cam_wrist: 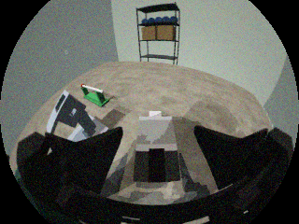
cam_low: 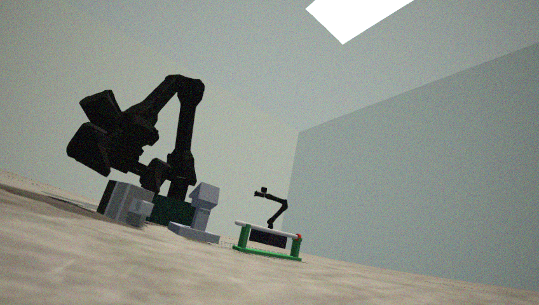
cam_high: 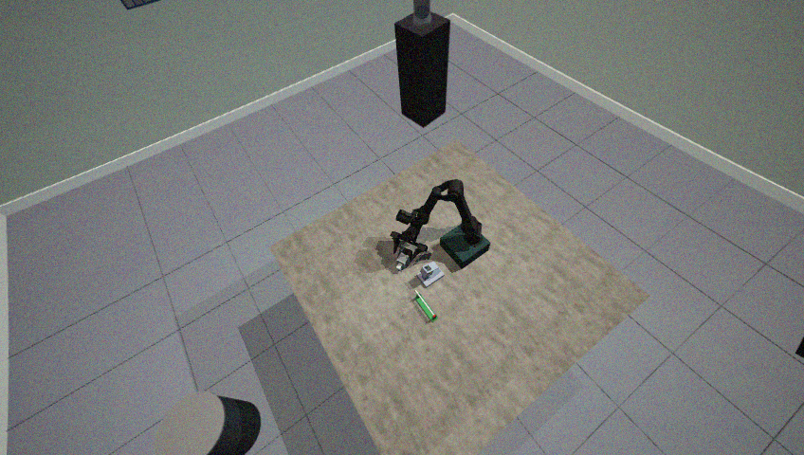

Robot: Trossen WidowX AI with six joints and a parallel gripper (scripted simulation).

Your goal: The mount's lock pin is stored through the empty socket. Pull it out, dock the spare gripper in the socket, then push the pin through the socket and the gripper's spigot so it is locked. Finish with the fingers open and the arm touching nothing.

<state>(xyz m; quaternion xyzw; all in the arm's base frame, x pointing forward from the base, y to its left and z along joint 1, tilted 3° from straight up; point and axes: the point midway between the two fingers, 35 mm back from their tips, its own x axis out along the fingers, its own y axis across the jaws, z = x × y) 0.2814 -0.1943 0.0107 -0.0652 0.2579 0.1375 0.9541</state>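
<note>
My gripper tip is 3 cm above the spare gripper. From my gripper tip the other things lie so: socket 4 cm behind, 15 cm to the left, 1 cm below; then rack 8 cm ahead, 24 cm to the left, 3 cm below.
</note>
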